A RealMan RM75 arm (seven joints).
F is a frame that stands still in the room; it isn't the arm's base.
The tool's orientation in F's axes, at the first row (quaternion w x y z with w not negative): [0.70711 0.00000 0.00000 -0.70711]
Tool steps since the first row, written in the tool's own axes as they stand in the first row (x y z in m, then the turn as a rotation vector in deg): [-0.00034 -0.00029 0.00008 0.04 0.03 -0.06]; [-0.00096 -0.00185 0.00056 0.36 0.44 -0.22]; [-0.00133 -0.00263 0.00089 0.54 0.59 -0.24]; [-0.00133 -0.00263 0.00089 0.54 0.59 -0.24]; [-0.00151 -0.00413 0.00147 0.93 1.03 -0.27]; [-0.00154 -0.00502 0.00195 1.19 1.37 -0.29]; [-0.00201 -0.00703 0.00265 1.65 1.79 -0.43]
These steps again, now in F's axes. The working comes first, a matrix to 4 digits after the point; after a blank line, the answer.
The tool's axes in the first row as the columns of a matrix, in F's axes (used below as rounded here):
[0.0000 1.0000 0.0000]
[-1.0000 0.0000 0.0000]
[0.0000 0.0000 1.0000]

[-0.00029 0.00034 0.00008 0.03 -0.04 -0.06]; [-0.00185 0.00096 0.00056 0.44 -0.36 -0.22]; [-0.00263 0.00133 0.00089 0.59 -0.54 -0.24]; [-0.00263 0.00133 0.00089 0.59 -0.54 -0.24]; [-0.00413 0.00151 0.00147 1.03 -0.93 -0.27]; [-0.00502 0.00154 0.00195 1.37 -1.19 -0.29]; [-0.00703 0.00201 0.00265 1.79 -1.65 -0.43]
